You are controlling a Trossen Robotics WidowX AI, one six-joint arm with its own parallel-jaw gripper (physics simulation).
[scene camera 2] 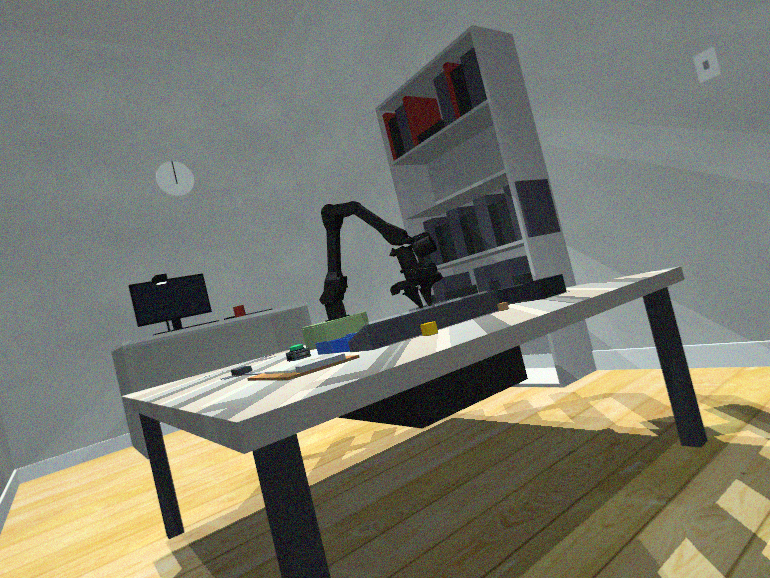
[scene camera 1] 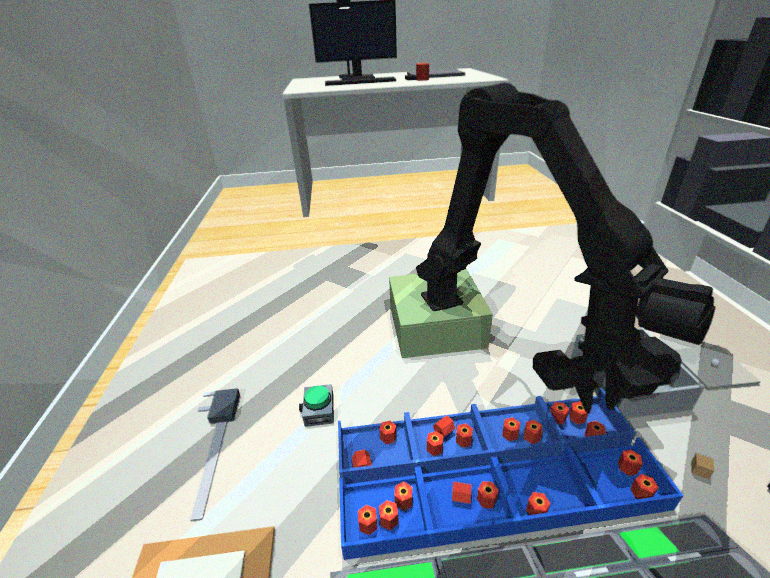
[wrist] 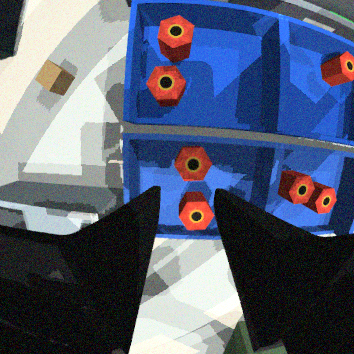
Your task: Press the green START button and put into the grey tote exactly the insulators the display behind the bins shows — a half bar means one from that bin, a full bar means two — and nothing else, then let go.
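Seen in the pictures: gripper, fingertip midpoint: (scene camera 2: pixel 426 307) (scene camera 1: pixel 597 409) (wrist: pixel 187 194); arm's base, origin of the base link: (scene camera 2: pixel 337 318) (scene camera 1: pixel 441 299).
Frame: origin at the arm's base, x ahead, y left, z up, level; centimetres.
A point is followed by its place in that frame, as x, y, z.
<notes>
My gripper (scene camera 1: pixel 598 404) @(30.9, 11.3, -3.2) (scene camera 2: pixel 424 303) @(30.9, 11.3, -3.2) (wrist: pixel 187 194) @(30.9, 11.3, -3.2) is partly open and empty, pointing down above the far-right bin of the row nearer the robot base. In that bin, one insulator (scene camera 1: pixel 595 429) @(32.4, 10.2, -5.4) (wrist: pixel 193 164) @(32.2, 10.6, -5.4) lies ahead of the fingertips and another (scene camera 1: pixel 578 411) @(28.8, 10.1, -5.4) (wrist: pixel 196 215) @(28.4, 10.9, -5.4) shows between the fingers; a third (scene camera 1: pixel 559 411) @(27.8, 7.4, -5.4) shows in scene camera 1. The blue bins (scene camera 1: pixel 447 541) (wrist: pixel 129 60) hold more red insulators. The grey tote (scene camera 1: pixel 665 403) @(32.0, 24.2, -5.8) (wrist: pixel 60 195) @(31.4, 21.3, -5.3) is right of the bins, its inside mostly hidden. The START button (scene camera 1: pixel 317 396) @(12.3, -27.8, -4.4) (scene camera 2: pixel 296 347) @(13.3, -29.1, -4.9) is green. The display shows green bars (scene camera 1: pixel 648 542) @(47.6, 3.6, -3.7) (scene camera 1: pixel 398 571) @(41.0, -24.0, -3.9), partly cut off.
A wooden cube (scene camera 1: pixel 702 465) @(41.7, 20.3, -6.4) (scene camera 2: pixel 502 306) (wrist: pixel 54 78) @(40.8, 20.4, -6.4) lies beside the bins, near the tote. A caliper (scene camera 1: pixel 214 447) @(13.6, -44.9, -8.0) lies left of the button. A clear plate (scene camera 1: pixel 727 372) @(29.4, 41.8, -7.6) lies beyond the tote. A yellow block (scene camera 2: pixel 429 327) @(56.6, -22.1, -6.6) stands behind the display.
</notes>
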